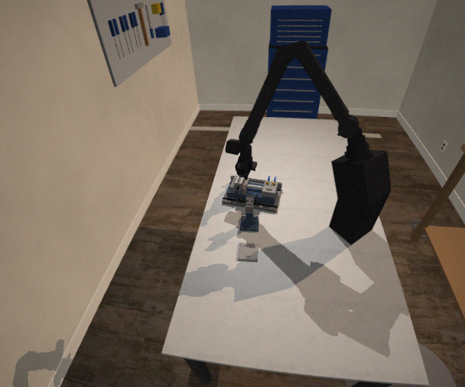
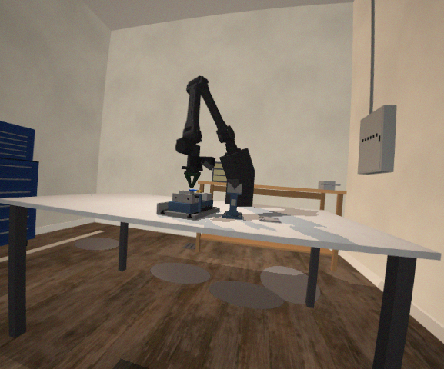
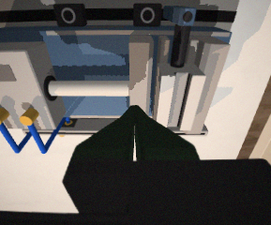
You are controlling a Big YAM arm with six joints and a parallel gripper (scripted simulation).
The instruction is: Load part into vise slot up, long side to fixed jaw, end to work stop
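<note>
Now: the part 40 mm ahead of my hand, 10 mm to the right of it and 30 mm below it. Also, from my hand: moving jaw (50 mm below); air cylinder rod (50 mm behind, 10 mm to the left, 50 mm below); work stop rod (50 mm ahead, 30 mm to the left, 40 mm below).
</note>
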